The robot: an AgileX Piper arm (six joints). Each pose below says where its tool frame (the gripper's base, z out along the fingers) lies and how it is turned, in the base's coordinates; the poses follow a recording.
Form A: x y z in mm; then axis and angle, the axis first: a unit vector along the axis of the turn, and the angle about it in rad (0 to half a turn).
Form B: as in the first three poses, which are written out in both.
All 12 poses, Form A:
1: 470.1 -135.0 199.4 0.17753 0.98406 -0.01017 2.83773
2: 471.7 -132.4 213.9 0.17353 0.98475 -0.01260 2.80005
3: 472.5 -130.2 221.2 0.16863 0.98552 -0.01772 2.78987
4: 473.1 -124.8 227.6 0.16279 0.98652 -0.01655 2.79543
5: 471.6 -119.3 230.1 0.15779 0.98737 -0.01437 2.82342
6: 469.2 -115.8 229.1 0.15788 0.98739 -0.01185 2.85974
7: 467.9 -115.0 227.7 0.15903 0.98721 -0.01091 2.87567
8: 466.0 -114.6 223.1 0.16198 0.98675 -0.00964 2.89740
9: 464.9 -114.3 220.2 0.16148 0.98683 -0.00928 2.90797
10: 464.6 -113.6 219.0 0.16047 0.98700 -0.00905 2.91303
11: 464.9 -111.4 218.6 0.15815 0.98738 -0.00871 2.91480
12: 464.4 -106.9 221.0 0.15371 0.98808 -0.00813 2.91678
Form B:
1:
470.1 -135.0 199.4
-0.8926 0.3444 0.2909
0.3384 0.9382 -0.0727
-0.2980 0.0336 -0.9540

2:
471.7 -132.4 213.9
-0.8838 0.3361 0.3256
0.3277 0.9412 -0.0822
-0.3341 0.0340 -0.9419

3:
472.5 -130.2 221.2
-0.8836 0.3283 0.3337
0.3161 0.9443 -0.0920
-0.3453 0.0242 -0.9382

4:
473.1 -124.8 227.6
-0.8893 0.3173 0.3295
0.3061 0.9480 -0.0869
-0.3399 0.0235 -0.9402

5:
471.6 -119.3 230.1
-0.9013 0.3083 0.3045
0.2993 0.9511 -0.0770
-0.3133 0.0217 -0.9494

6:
469.2 -115.8 229.1
-0.9117 0.3089 0.2710
0.3023 0.9509 -0.0669
-0.2783 0.0210 -0.9603

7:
467.9 -115.0 227.7
-0.9152 0.3113 0.2560
0.3056 0.9501 -0.0630
-0.2628 0.0206 -0.9646

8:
466.0 -114.6 223.1
-0.9186 0.3173 0.2355
0.3126 0.9481 -0.0579
-0.2416 0.0204 -0.9701

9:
464.9 -114.3 220.2
-0.9214 0.3165 0.2255
0.3122 0.9484 -0.0555
-0.2314 0.0193 -0.9727

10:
464.6 -113.6 219.0
-0.9232 0.3147 0.2208
0.3106 0.9490 -0.0540
-0.2265 0.0187 -0.9738

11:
464.9 -111.4 218.6
-0.9250 0.3103 0.2193
0.3063 0.9505 -0.0525
-0.2247 0.0186 -0.9742

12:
464.4 -106.9 221.0
-0.9282 0.3017 0.2178
0.2981 0.9532 -0.0501
-0.2227 0.0184 -0.9747

